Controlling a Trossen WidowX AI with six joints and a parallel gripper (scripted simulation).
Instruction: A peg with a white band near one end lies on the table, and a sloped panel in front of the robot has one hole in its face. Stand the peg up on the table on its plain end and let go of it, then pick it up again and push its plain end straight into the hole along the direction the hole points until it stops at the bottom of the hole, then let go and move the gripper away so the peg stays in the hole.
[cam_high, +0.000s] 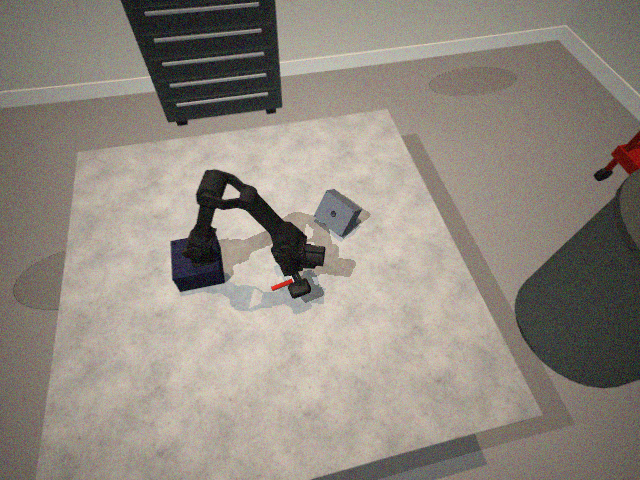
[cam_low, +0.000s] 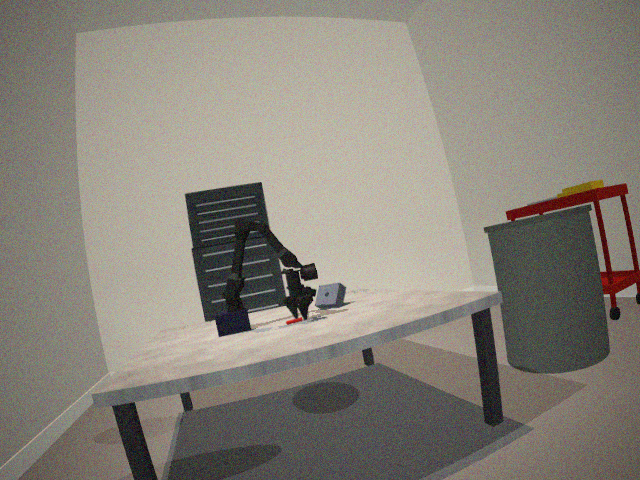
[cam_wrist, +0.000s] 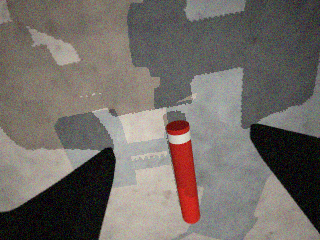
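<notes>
Now: gripper tip 10 mm past the red peg. Also, from my gripper tip: grey sloped panel: 220 mm ahead, 190 mm to the left, 50 mm above.
</notes>
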